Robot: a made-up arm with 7 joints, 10 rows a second.
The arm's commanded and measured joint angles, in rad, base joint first. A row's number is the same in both.
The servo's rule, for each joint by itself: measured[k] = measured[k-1] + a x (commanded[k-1-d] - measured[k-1]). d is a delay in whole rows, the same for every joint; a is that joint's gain. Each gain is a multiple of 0.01, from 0.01 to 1. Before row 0 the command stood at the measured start. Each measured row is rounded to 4 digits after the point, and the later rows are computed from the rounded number. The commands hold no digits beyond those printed.
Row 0, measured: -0.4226, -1.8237, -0.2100, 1.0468, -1.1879, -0.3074, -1.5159
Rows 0 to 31, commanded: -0.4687, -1.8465, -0.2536, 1.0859, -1.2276, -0.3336, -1.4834; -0.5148, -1.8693, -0.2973, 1.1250, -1.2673, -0.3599, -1.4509; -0.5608, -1.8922, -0.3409, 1.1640, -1.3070, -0.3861, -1.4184; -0.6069, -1.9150, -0.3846, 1.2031, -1.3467, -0.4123, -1.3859; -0.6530, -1.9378, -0.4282, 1.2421, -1.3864, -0.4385, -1.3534; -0.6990, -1.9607, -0.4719, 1.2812, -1.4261, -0.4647, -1.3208; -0.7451, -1.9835, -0.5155, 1.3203, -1.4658, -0.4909, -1.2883; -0.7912, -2.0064, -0.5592, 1.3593, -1.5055, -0.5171, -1.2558; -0.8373, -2.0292, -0.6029, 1.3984, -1.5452, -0.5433, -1.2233; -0.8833, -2.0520, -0.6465, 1.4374, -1.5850, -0.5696, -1.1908; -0.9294, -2.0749, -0.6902, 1.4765, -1.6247, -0.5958, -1.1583; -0.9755, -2.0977, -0.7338, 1.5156, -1.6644, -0.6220, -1.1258; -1.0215, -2.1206, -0.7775, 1.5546, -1.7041, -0.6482, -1.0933; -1.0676, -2.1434, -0.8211, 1.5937, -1.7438, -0.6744, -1.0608; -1.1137, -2.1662, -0.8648, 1.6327, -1.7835, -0.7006, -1.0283; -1.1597, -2.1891, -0.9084, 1.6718, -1.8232, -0.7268, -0.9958; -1.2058, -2.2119, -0.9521, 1.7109, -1.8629, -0.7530, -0.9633; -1.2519, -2.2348, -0.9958, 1.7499, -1.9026, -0.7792, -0.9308; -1.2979, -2.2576, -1.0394, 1.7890, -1.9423, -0.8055, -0.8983; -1.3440, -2.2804, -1.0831, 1.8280, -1.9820, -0.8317, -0.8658; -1.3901, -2.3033, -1.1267, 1.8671, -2.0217, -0.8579, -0.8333; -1.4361, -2.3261, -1.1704, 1.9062, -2.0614, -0.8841, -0.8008; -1.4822, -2.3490, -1.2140, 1.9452, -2.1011, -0.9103, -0.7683; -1.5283, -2.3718, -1.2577, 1.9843, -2.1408, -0.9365, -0.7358; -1.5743, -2.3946, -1.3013, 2.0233, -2.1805, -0.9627, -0.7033; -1.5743, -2.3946, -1.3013, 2.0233, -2.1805, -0.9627, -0.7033; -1.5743, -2.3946, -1.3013, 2.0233, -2.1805, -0.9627, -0.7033; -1.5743, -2.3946, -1.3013, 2.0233, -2.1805, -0.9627, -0.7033; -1.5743, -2.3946, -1.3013, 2.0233, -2.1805, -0.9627, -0.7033; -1.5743, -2.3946, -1.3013, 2.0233, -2.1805, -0.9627, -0.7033; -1.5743, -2.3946, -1.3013, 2.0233, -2.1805, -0.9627, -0.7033; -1.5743, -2.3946, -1.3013, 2.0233, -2.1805, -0.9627, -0.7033
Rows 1 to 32, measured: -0.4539, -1.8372, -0.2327, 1.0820, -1.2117, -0.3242, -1.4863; -0.4953, -1.8561, -0.2663, 1.1207, -1.2451, -0.3470, -1.4541; -0.5398, -1.8774, -0.3051, 1.1597, -1.2822, -0.3720, -1.4216; -0.5854, -1.8996, -0.3464, 1.1988, -1.3209, -0.3978, -1.3891; -0.6314, -1.9221, -0.3889, 1.2378, -1.3602, -0.4238, -1.3566; -0.6774, -1.9449, -0.4321, 1.2769, -1.3997, -0.4500, -1.3240; -0.7234, -1.9677, -0.4755, 1.3160, -1.4394, -0.4762, -1.2915; -0.7695, -1.9905, -0.5190, 1.3550, -1.4791, -0.5024, -1.2590; -0.8156, -2.0133, -0.5626, 1.3941, -1.5188, -0.5286, -1.2265; -0.8616, -2.0361, -0.6062, 1.4331, -1.5585, -0.5548, -1.1940; -0.9077, -2.0590, -0.6499, 1.4722, -1.5982, -0.5810, -1.1615; -0.9538, -2.0818, -0.6935, 1.5113, -1.6379, -0.6072, -1.1290; -0.9998, -2.1047, -0.7372, 1.5503, -1.6776, -0.6334, -1.0965; -1.0459, -2.1275, -0.7808, 1.5894, -1.7173, -0.6596, -1.0640; -1.0920, -2.1503, -0.8245, 1.6284, -1.7570, -0.6858, -1.0315; -1.1380, -2.1732, -0.8681, 1.6675, -1.7967, -0.7120, -0.9990; -1.1841, -2.1960, -0.9118, 1.7066, -1.8364, -0.7382, -0.9665; -1.2302, -2.2189, -0.9555, 1.7456, -1.8761, -0.7644, -0.9340; -1.2762, -2.2417, -0.9991, 1.7847, -1.9158, -0.7907, -0.9015; -1.3223, -2.2645, -1.0428, 1.8237, -1.9555, -0.8169, -0.8690; -1.3684, -2.2874, -1.0864, 1.8628, -1.9952, -0.8431, -0.8365; -1.4144, -2.3102, -1.1301, 1.9019, -2.0349, -0.8693, -0.8040; -1.4605, -2.3331, -1.1737, 1.9409, -2.0746, -0.8955, -0.7715; -1.5066, -2.3559, -1.2174, 1.9800, -2.1143, -0.9217, -0.7390; -1.5526, -2.3787, -1.2610, 2.0190, -2.1540, -0.9479, -0.7065; -1.5674, -2.3881, -1.2820, 2.0229, -2.1699, -0.9574, -0.7036; -1.5721, -2.3919, -1.2920, 2.0233, -2.1763, -0.9608, -0.7033; -1.5736, -2.3935, -1.2968, 2.0233, -2.1788, -0.9620, -0.7033; -1.5741, -2.3941, -1.2991, 2.0233, -2.1798, -0.9624, -0.7033; -1.5742, -2.3944, -1.3002, 2.0233, -2.1802, -0.9626, -0.7033; -1.5743, -2.3945, -1.3008, 2.0233, -2.1804, -0.9627, -0.7033; -1.5743, -2.3946, -1.3011, 2.0233, -2.1805, -0.9627, -0.7033
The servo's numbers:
d 0
a 0.68 0.59 0.52 0.90 0.60 0.64 0.91

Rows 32 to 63, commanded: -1.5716, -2.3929, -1.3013, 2.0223, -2.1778, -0.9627, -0.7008; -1.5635, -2.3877, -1.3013, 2.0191, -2.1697, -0.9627, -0.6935; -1.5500, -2.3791, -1.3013, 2.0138, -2.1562, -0.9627, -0.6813; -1.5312, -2.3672, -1.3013, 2.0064, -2.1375, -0.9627, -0.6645; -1.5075, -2.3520, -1.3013, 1.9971, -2.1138, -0.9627, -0.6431; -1.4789, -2.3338, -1.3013, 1.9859, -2.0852, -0.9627, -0.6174; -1.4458, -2.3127, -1.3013, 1.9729, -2.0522, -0.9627, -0.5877; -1.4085, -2.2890, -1.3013, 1.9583, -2.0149, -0.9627, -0.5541; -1.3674, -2.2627, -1.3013, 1.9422, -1.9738, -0.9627, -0.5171; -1.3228, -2.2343, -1.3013, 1.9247, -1.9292, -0.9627, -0.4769; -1.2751, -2.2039, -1.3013, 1.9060, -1.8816, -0.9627, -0.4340; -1.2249, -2.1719, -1.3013, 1.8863, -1.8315, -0.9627, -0.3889; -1.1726, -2.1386, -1.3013, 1.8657, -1.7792, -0.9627, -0.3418; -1.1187, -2.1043, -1.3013, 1.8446, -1.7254, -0.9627, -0.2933; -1.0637, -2.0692, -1.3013, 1.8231, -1.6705, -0.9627, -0.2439; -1.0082, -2.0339, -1.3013, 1.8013, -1.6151, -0.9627, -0.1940; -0.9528, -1.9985, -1.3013, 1.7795, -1.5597, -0.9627, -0.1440; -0.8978, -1.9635, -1.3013, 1.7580, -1.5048, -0.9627, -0.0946; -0.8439, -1.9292, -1.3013, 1.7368, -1.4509, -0.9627, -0.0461; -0.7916, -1.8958, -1.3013, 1.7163, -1.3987, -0.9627, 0.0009; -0.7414, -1.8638, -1.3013, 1.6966, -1.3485, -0.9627, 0.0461; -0.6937, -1.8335, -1.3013, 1.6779, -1.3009, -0.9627, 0.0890; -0.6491, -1.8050, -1.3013, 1.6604, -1.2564, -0.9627, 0.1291; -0.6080, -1.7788, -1.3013, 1.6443, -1.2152, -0.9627, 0.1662; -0.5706, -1.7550, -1.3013, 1.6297, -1.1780, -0.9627, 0.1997; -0.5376, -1.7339, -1.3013, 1.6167, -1.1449, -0.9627, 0.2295; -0.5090, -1.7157, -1.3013, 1.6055, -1.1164, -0.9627, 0.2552; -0.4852, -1.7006, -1.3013, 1.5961, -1.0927, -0.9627, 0.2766; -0.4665, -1.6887, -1.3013, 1.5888, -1.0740, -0.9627, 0.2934; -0.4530, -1.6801, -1.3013, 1.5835, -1.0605, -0.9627, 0.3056; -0.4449, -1.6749, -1.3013, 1.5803, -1.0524, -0.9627, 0.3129; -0.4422, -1.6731, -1.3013, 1.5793, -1.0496, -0.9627, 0.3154
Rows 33 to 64, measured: -1.5725, -2.3936, -1.3012, 2.0224, -2.1789, -0.9627, -0.7010; -1.5664, -2.3901, -1.3013, 2.0194, -2.1734, -0.9627, -0.6942; -1.5552, -2.3836, -1.3013, 2.0144, -2.1631, -0.9627, -0.6825; -1.5389, -2.3739, -1.3013, 2.0072, -2.1477, -0.9627, -0.6661; -1.5175, -2.3610, -1.3013, 1.9981, -2.1274, -0.9627, -0.6452; -1.4913, -2.3450, -1.3013, 1.9871, -2.1021, -0.9627, -0.6199; -1.4604, -2.3259, -1.3013, 1.9743, -2.0722, -0.9627, -0.5906; -1.4251, -2.3041, -1.3013, 1.9599, -2.0378, -0.9627, -0.5574; -1.3859, -2.2797, -1.3013, 1.9440, -1.9994, -0.9627, -0.5207; -1.3430, -2.2529, -1.3013, 1.9266, -1.9573, -0.9627, -0.4808; -1.2968, -2.2240, -1.3013, 1.9081, -1.9119, -0.9627, -0.4382; -1.2479, -2.1933, -1.3013, 1.8885, -1.8637, -0.9627, -0.3933; -1.1967, -2.1610, -1.3013, 1.8680, -1.8130, -0.9627, -0.3464; -1.1437, -2.1275, -1.3013, 1.8469, -1.7604, -0.9627, -0.2981; -1.0893, -2.0931, -1.3013, 1.8255, -1.7065, -0.9627, -0.2488; -1.0342, -2.0582, -1.3013, 1.8037, -1.6517, -0.9627, -0.1989; -0.9788, -2.0230, -1.3013, 1.7819, -1.5965, -0.9627, -0.1489; -0.9237, -1.9879, -1.3013, 1.7604, -1.5415, -0.9627, -0.0995; -0.8694, -1.9533, -1.3013, 1.7392, -1.4871, -0.9627, -0.0509; -0.8165, -1.9194, -1.3013, 1.7186, -1.4341, -0.9627, -0.0038; -0.7654, -1.8866, -1.3013, 1.6988, -1.3827, -0.9627, 0.0416; -0.7166, -1.8553, -1.3013, 1.6800, -1.3336, -0.9627, 0.0847; -0.6707, -1.8256, -1.3013, 1.6624, -1.2873, -0.9627, 0.1251; -0.6281, -1.7980, -1.3013, 1.6461, -1.2440, -0.9627, 0.1625; -0.5890, -1.7726, -1.3013, 1.6313, -1.2044, -0.9627, 0.1964; -0.5540, -1.7498, -1.3013, 1.6182, -1.1687, -0.9627, 0.2265; -0.5234, -1.7297, -1.3013, 1.6068, -1.1373, -0.9627, 0.2526; -0.4974, -1.7125, -1.3013, 1.5972, -1.1105, -0.9627, 0.2744; -0.4764, -1.6985, -1.3013, 1.5896, -1.0886, -0.9627, 0.2917; -0.4605, -1.6876, -1.3013, 1.5841, -1.0717, -0.9627, 0.3043; -0.4499, -1.6801, -1.3013, 1.5807, -1.0601, -0.9627, 0.3121; -0.4447, -1.6760, -1.3013, 1.5794, -1.0538, -0.9627, 0.3151
